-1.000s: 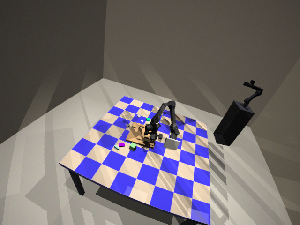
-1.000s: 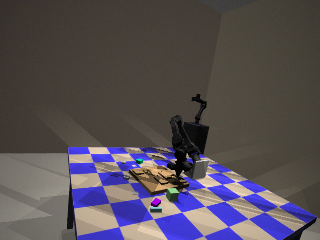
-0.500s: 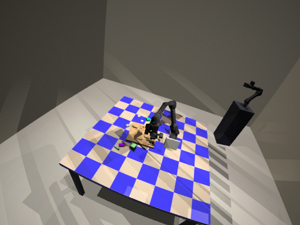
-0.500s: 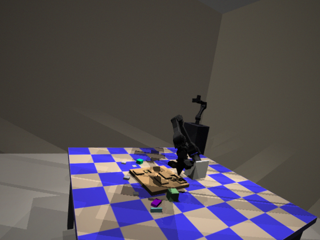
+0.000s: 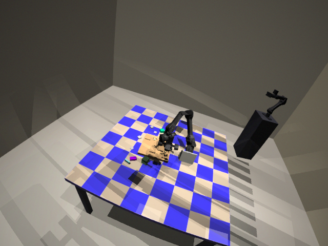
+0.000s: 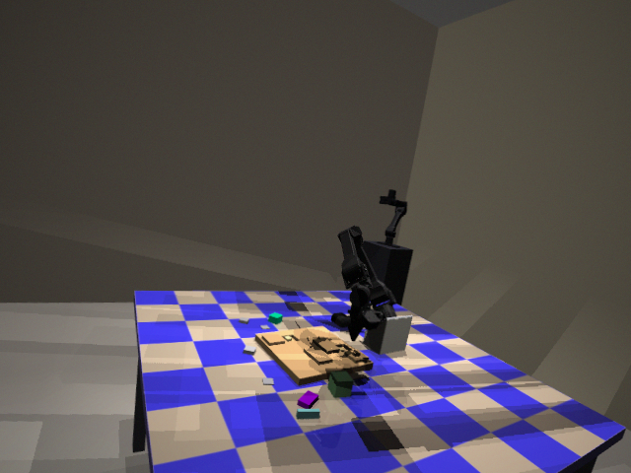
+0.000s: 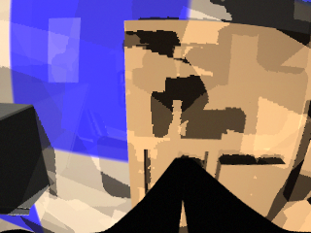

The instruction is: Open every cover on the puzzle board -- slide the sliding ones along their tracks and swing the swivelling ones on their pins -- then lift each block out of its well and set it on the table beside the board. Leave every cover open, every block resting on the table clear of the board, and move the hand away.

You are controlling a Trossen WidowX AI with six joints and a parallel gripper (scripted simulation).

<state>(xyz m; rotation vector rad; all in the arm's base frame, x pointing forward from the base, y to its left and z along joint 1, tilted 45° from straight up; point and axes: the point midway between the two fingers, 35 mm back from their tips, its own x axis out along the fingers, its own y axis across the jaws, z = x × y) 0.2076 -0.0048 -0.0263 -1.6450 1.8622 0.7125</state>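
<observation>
My gripper tip is 100 mm short of the tan puzzle board, 70 mm to the left of it and 50 mm above it. From my gripper tip the other things lie so: dark green block: 80 mm ahead, 350 mm to the right, 50 mm below; then green cube: 170 mm ahead, 130 mm to the left, 40 mm below; then purple block: 280 mm ahead, 130 mm to the left, 60 mm below.
</observation>
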